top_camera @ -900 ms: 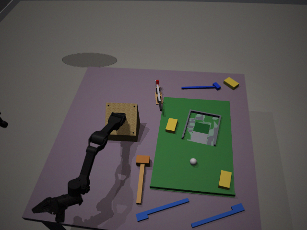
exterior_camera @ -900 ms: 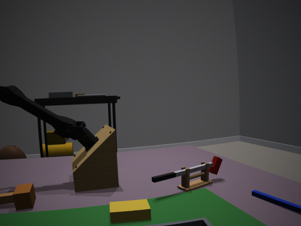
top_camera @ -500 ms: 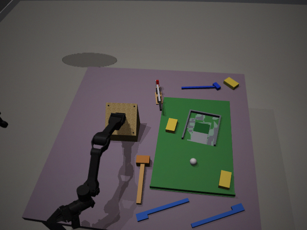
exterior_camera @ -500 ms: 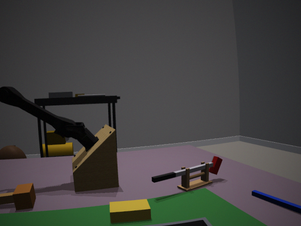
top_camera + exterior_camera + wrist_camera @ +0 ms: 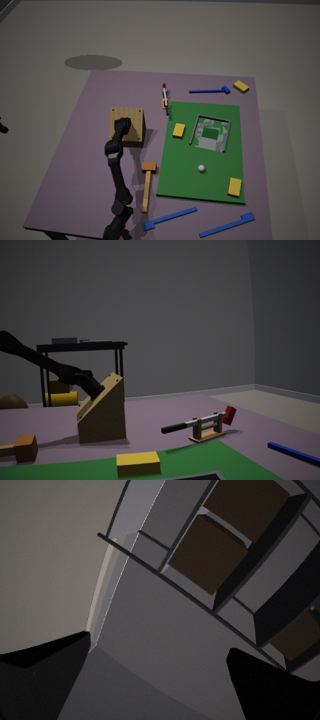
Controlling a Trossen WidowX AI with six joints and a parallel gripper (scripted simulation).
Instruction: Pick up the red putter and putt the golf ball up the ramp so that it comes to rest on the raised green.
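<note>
Right now the white golf ball is 530 mm to the left of my gripper tip, 440 mm ahead of it and 130 mm below it. Round my gripper tip: green mat 700 mm to the left, 440 mm ahead, 160 mm below; then small wooden rack 1060 mm to the left, 170 mm ahead, 120 mm below.
</note>
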